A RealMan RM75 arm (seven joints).
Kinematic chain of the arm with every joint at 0, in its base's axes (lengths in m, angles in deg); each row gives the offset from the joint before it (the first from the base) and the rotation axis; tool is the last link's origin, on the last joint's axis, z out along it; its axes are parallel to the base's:
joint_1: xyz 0 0 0.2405 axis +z
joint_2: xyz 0 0 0 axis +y
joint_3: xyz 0 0 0.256 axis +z
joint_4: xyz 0 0 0 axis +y
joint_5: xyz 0 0 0.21 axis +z
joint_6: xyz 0 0 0 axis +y
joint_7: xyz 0 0 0.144 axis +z
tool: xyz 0 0 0
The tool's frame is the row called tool.
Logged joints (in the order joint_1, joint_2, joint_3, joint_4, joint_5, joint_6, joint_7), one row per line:
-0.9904, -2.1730, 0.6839, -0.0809, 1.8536, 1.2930, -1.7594
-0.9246, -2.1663, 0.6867, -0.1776, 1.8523, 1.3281, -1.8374
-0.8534, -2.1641, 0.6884, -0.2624, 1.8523, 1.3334, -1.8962
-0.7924, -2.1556, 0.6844, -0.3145, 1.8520, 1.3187, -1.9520
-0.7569, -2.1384, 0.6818, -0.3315, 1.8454, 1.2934, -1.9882
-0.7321, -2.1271, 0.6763, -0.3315, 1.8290, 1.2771, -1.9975
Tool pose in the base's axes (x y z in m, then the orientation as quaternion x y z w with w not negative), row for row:
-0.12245, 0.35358, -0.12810, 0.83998, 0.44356, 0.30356, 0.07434
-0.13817, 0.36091, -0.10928, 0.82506, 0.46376, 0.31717, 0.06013
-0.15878, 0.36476, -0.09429, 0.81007, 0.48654, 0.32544, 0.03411
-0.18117, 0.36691, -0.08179, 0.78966, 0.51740, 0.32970, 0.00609
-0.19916, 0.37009, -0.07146, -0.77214, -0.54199, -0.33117, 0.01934
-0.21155, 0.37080, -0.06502, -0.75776, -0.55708, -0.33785, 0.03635
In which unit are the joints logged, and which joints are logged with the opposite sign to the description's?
The joints are logged in radians. Opposite sign: joint_4.
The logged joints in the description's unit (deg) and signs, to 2 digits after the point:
-56.75, -124.50, 39.18, 4.64, 106.20, 74.08, -100.81
-52.98, -124.12, 39.35, 10.18, 106.13, 76.09, -105.28
-48.90, -123.99, 39.44, 15.03, 106.13, 76.40, -108.64
-45.40, -123.51, 39.21, 18.02, 106.11, 75.56, -111.84
-43.37, -122.52, 39.06, 18.99, 105.73, 74.11, -113.92
-41.95, -121.87, 38.75, 18.99, 104.79, 73.17, -114.45

